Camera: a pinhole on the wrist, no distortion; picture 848 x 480 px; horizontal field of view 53.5 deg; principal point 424.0 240.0 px. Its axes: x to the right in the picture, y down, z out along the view. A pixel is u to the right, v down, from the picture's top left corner.
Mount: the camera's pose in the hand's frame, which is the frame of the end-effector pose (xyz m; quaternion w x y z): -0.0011 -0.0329 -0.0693 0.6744 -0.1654 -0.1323 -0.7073
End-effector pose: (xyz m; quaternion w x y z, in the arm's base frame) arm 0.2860 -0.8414 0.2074 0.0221 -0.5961 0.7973 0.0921
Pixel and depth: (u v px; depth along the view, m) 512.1 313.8 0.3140
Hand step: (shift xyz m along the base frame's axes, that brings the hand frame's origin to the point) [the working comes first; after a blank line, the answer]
In the camera's frame: 0.0329 0.0275 0.3140

-0.0909 0.0169 -0.2234
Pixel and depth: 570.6 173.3 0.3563
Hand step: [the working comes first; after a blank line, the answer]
In the camera's frame: 0.0621 -0.0283 0.3563

-0.0733 0.0758 -0.2679
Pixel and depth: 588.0 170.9 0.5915
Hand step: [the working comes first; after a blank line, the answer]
In the camera's frame: 0.1153 -0.0486 0.5915

-0.1353 0.1388 -0.4932
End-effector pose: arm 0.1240 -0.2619 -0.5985 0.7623 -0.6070 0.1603 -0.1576
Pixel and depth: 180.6 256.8 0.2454
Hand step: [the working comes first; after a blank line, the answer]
In the camera's frame: -0.0710 0.0049 0.2454

0.0783 0.1286 -0.1036
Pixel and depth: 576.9 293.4 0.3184
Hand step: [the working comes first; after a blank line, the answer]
In the camera's frame: 0.0579 0.0202 0.3184

0.1394 0.2075 0.0069
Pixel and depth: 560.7 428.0 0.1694
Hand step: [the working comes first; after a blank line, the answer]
In the camera's frame: 0.0275 0.0379 0.1694

0.0823 0.0654 0.0085
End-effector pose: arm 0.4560 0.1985 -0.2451 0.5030 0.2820 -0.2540 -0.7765
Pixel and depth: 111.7 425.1 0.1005
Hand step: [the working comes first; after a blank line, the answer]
In the camera's frame: -0.0373 0.0221 0.1005

0.0127 -0.0401 0.0270
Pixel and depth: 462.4 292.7 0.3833
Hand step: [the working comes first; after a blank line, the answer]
In the camera's frame: 0.0175 0.0240 0.3833

-0.1446 -0.0476 0.2683
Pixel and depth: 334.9 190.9 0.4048
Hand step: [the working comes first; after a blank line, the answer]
In the camera's frame: -0.0429 -0.0236 0.4048

-0.0849 -0.0314 0.3188
